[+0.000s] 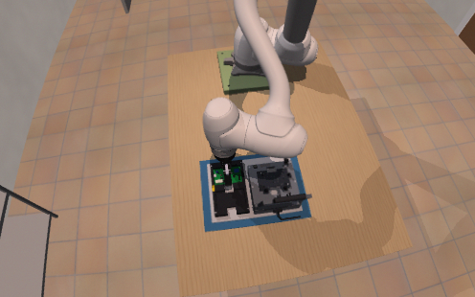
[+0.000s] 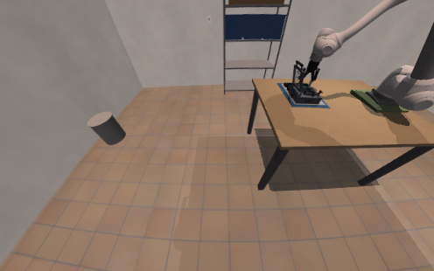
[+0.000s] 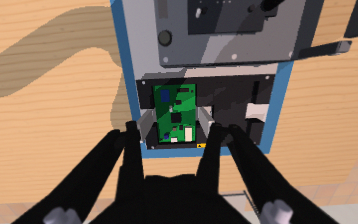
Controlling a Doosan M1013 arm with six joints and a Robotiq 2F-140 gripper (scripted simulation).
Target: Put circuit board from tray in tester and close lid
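Right now my hand is 20 mm above the green circuit board. Also, from my hand: tester lid: 160 mm ahead, 190 mm to the left, 140 mm above; pin plate: 40 mm ahead, 180 mm to the left, 30 mm above.
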